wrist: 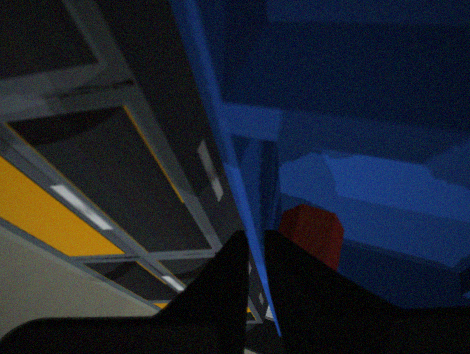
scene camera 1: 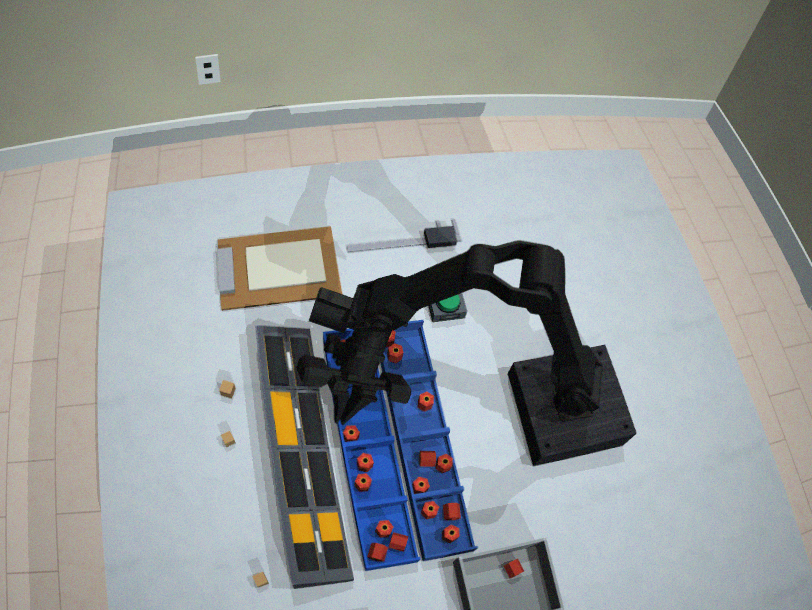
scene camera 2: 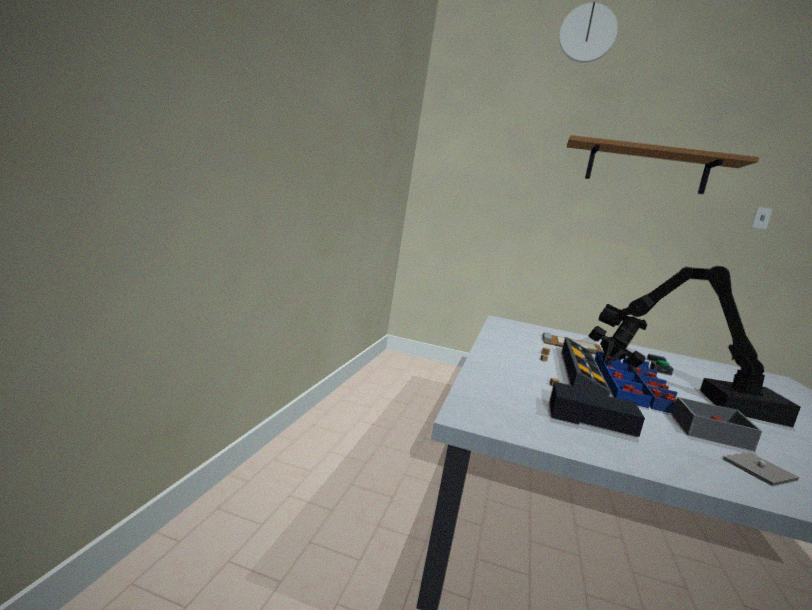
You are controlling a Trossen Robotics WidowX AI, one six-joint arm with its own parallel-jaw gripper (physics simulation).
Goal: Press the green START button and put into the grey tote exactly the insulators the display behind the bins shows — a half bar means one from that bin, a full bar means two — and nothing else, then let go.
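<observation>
My gripper (scene camera 1: 346,414) (scene camera 2: 612,354) (wrist: 255,241) reaches down at the left edge of the blue bins (scene camera 1: 392,559) (scene camera 2: 636,387). In the wrist view its fingers are nearly shut with the thin blue bin wall (wrist: 240,186) between them. A red insulator (wrist: 316,232) lies just right of the fingers, inside the bin and outside the grip. The display (scene camera 1: 263,387) (wrist: 163,147) beside the bins shows one amber half bar (scene camera 1: 284,418) and one full amber bar (scene camera 1: 315,527). The grey tote (scene camera 1: 548,571) (scene camera 2: 697,418) holds one red insulator (scene camera 1: 514,568). The green START button (scene camera 1: 450,303) is behind the bins.
Several red insulators lie in the other bin compartments. A brown clipboard (scene camera 1: 231,299) and a dark tool (scene camera 1: 440,236) lie at the back. Small tan cubes (scene camera 1: 227,389) (scene camera 1: 227,438) (scene camera 1: 260,579) lie left of the display. The arm's base (scene camera 1: 569,406) stands to the right.
</observation>
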